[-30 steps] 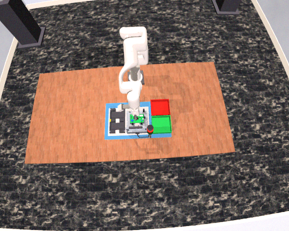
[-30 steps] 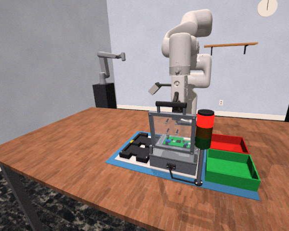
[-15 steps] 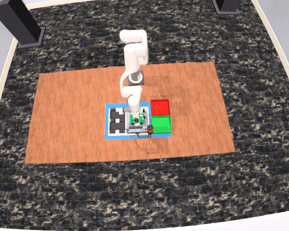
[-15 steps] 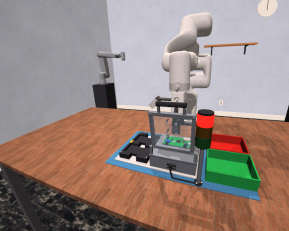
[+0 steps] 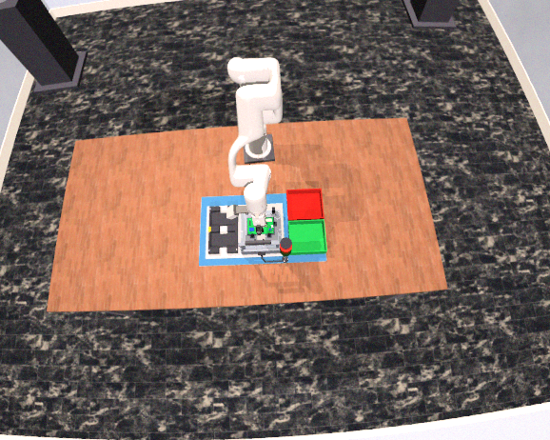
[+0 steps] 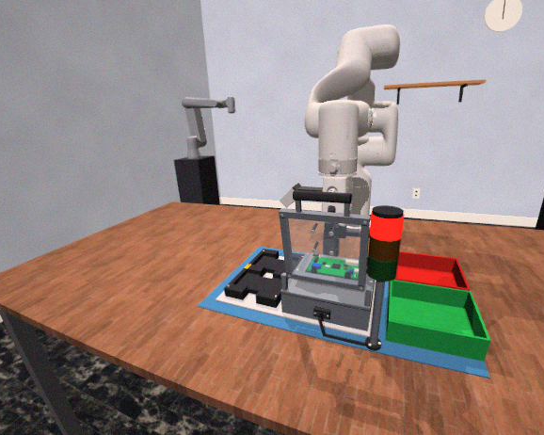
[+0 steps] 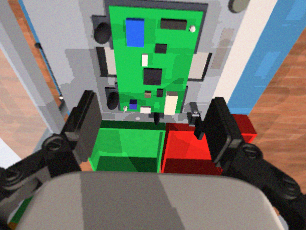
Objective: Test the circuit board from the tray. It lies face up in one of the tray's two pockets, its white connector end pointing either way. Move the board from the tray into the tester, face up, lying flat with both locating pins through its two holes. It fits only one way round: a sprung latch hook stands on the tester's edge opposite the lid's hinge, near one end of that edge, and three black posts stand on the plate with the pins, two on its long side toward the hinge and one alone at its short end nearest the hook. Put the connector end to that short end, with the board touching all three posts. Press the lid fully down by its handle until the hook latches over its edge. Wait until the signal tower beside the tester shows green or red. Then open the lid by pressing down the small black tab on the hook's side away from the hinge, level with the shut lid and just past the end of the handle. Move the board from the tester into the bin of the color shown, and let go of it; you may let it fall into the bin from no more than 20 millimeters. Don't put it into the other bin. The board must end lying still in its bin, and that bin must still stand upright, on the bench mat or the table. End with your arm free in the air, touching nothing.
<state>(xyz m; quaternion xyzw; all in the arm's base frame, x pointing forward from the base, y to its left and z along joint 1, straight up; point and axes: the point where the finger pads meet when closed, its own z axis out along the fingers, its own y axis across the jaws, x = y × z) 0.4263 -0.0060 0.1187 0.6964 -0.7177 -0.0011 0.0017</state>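
Right now my hand is 6 cm above the green circuit board. The rest, counted from my hand: small black tab 6 cm to the left, 6 cm behind, 4 cm below; then clear lid 12 cm ahead, 5 cm above; then tester plate 6 cm below, 1 cm to the left, 1 cm ahead.
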